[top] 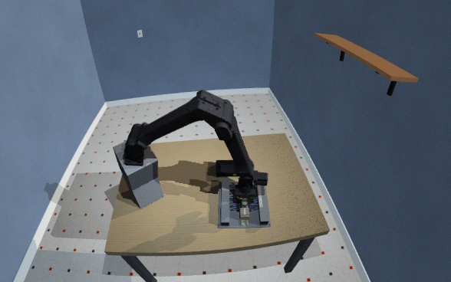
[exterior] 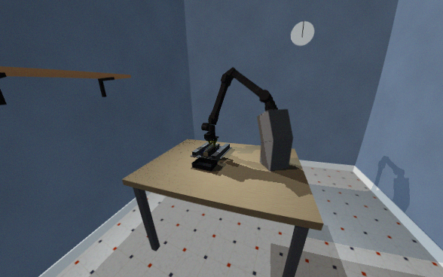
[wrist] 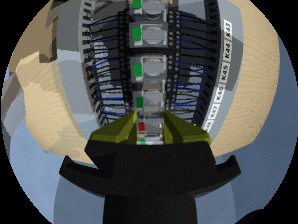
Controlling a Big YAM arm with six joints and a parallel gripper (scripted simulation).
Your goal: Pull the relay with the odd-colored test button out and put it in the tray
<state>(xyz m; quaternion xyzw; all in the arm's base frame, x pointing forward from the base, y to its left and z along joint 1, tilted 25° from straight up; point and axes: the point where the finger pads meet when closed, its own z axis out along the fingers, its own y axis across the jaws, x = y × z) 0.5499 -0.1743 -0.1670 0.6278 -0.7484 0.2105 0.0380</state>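
Now: hand right at the relay. The rest, counted from my hand: black tray 10 mm behind, 280 mm to the left, 30 mm below.
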